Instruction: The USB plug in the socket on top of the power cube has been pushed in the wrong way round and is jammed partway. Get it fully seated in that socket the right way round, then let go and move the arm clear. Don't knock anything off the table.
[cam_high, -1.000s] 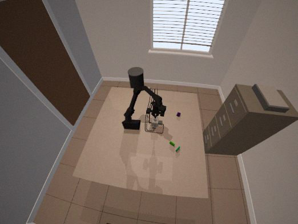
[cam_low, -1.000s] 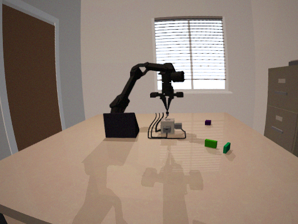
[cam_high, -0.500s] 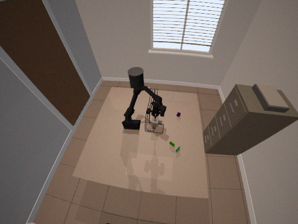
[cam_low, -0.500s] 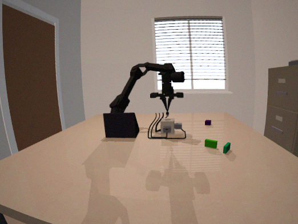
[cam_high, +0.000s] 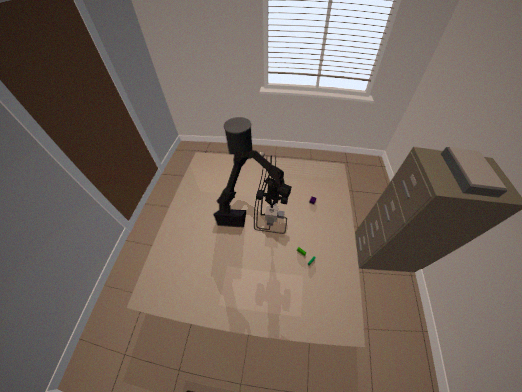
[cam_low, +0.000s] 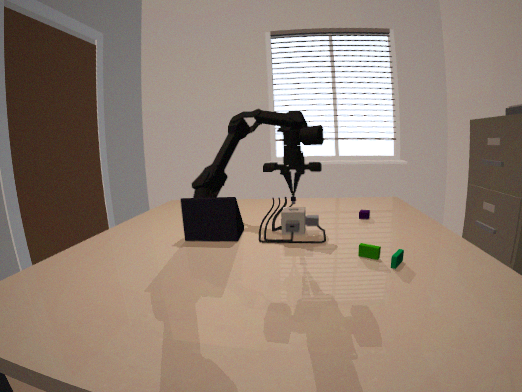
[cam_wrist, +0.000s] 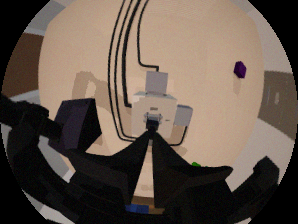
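Right now my gripper tip is 2 cm above the USB plug. From my gripper tip the other things lie so: purple cube 29 cm ahead, 13 cm to the left, 12 cm below.
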